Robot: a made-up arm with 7 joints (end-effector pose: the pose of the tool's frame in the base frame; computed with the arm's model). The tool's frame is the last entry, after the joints.
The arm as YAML. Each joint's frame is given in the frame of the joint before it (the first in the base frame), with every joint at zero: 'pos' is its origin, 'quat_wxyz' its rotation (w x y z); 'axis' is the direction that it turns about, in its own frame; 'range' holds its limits. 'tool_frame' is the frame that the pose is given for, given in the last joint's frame.
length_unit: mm
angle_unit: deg
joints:
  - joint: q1
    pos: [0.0, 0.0, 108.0]
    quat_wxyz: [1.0, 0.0, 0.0, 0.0]
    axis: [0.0, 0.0, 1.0]
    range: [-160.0, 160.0]
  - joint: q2
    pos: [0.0, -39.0, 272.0]
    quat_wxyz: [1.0, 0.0, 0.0, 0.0]
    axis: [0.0, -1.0, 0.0]
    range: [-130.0, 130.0]
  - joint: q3
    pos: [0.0, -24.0, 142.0]
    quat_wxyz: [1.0, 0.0, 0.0, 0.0]
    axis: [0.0, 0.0, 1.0]
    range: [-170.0, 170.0]
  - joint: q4
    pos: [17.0, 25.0, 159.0]
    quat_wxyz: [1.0, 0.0, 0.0, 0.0]
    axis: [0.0, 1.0, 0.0]
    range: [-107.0, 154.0]
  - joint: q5
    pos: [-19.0, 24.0, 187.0]
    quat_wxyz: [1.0, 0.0, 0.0, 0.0]
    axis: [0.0, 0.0, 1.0]
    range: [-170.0, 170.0]
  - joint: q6
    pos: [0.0, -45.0, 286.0]
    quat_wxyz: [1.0, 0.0, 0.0, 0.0]
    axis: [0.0, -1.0, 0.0]
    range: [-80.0, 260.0]
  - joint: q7
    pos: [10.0, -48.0, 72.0]
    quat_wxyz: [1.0, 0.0, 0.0, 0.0]
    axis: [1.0, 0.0, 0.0]
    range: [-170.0, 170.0]
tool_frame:
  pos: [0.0, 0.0, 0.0]
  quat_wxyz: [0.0, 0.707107, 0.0, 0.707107]
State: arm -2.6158 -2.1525 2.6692 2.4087 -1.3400 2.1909 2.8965
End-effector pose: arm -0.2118 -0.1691 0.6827 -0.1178 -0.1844 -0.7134
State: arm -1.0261 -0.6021 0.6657 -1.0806 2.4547 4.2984 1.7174
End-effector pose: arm -0.1621 -0.0525 1.0121 2.5251 0.0416 1.0268
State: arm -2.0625 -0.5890 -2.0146 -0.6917 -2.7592 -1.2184 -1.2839
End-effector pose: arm -0.0502 -0.6011 0.7328 -2.1370 -0.8683 -0.5679
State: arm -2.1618 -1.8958 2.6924 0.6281 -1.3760 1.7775 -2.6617
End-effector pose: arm -0.4957 -0.6098 0.3451 1.1755 -0.5154 -0.2079
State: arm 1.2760 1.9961 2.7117 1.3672 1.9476 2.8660 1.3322
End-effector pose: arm -0.0942 -0.0843 -0.1245 -1.1043 -0.8851 0.5906
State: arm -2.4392 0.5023 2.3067 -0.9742 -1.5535 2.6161 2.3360
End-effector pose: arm -0.2349 0.3437 0.8600 0.0452 -1.9546 -2.0351
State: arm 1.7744 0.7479 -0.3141 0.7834 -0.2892 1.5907 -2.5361
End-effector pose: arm 0.2248 -0.2641 1.0843 0.1681 0.1764 1.8537
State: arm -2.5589 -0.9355 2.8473 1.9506 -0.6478 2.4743 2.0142
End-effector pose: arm 0.0799 -0.0218 0.8804 -0.3494 -0.0915 -1.0612
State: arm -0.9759 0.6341 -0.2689 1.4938 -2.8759 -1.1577 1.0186
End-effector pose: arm 0.0167 -0.1669 1.0465 -1.4653 -1.1940 -0.3370
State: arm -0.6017 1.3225 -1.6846 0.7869 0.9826 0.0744 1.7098
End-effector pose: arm -0.8106 -0.0579 0.4901 0.6080 0.6666 -1.2411
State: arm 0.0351 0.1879 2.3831 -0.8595 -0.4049 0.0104 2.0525
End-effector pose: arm 0.2267 -0.3196 1.0532 -0.8841 0.1073 1.0284
